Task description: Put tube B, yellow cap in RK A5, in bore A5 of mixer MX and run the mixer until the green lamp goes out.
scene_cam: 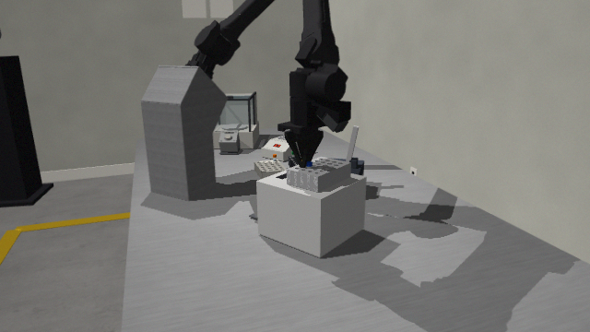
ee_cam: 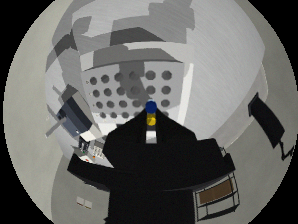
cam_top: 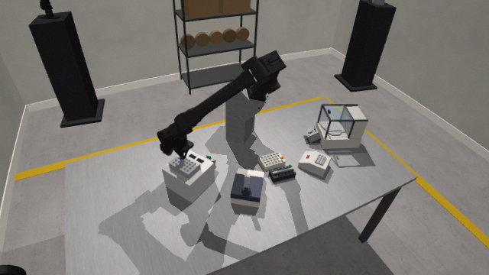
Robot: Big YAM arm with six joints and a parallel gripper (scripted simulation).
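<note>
Right now the grey shaking block is 4 cm ahead of my hand and 3 cm below it. From my hand the other things lie so: black magnet block: 50 cm to the left, 16 cm below, 9 cm ahead; then green start key: 14 cm to the left, 11 cm below, 8 cm behind; then tube rack RK: 48 cm to the left, 16 cm below, 2 cm behind.
</note>
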